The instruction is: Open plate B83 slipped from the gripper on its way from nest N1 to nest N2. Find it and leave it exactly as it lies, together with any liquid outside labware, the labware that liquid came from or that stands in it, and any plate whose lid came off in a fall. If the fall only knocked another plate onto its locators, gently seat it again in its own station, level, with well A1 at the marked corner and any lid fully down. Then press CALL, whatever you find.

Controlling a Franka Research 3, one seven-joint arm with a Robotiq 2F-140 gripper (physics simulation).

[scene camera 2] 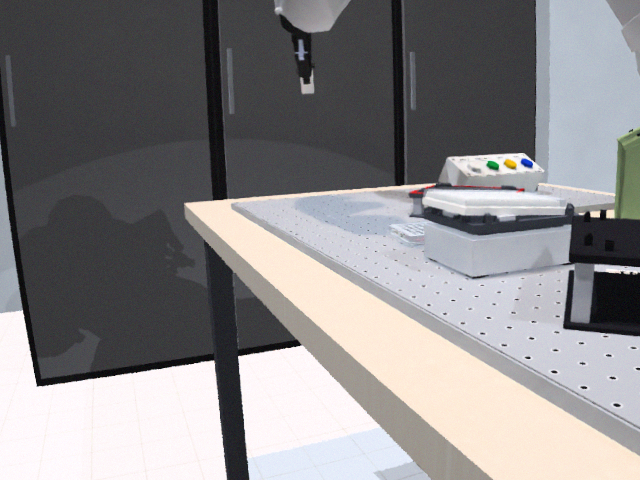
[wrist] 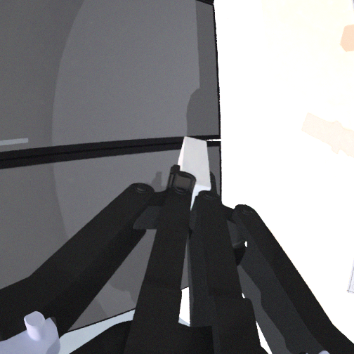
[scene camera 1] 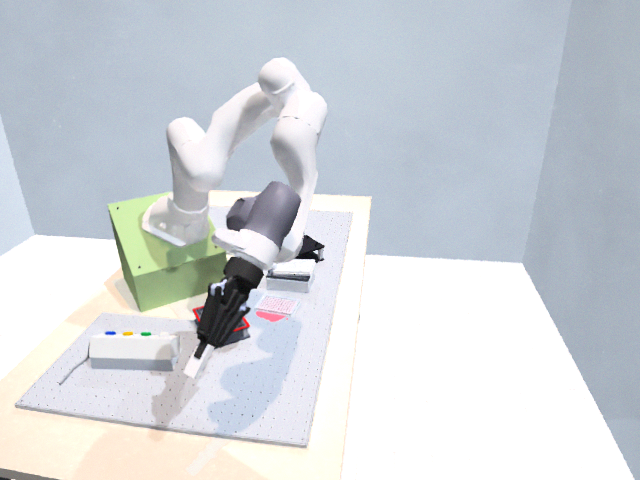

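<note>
My gripper [scene camera 1: 198, 361] [scene camera 2: 307, 86] [wrist: 190, 155] is shut and empty, high above the board, near the button box in scene camera 1. An open plate [scene camera 1: 278, 304] [scene camera 2: 407, 232] with pink-red wells lies on the board, with a pink-red puddle [scene camera 1: 271, 316] at its edge. A white lidded plate [scene camera 1: 294, 266] [scene camera 2: 496, 200] sits on a dark-topped grey station [scene camera 1: 288, 283] [scene camera 2: 465, 250]; its seating is unclear. A red-edged dark nest [scene camera 1: 238, 326] [scene camera 2: 416, 193] is partly hidden behind my fingers in scene camera 1. The button box [scene camera 1: 131, 347] [scene camera 2: 485, 178] has blue, yellow, green and white buttons; their labels are unreadable.
A black stand [scene camera 1: 312, 246] [scene camera 2: 602, 240] is beyond the grey station in scene camera 1. The green arm base [scene camera 1: 170, 285] [scene camera 2: 628, 180] stands at the board's side. The perforated board [scene camera 1: 268, 421] [scene camera 2: 382, 263] lies on the wooden table. Dark cabinets [scene camera 2: 310, 129] [wrist: 125, 75] stand beyond.
</note>
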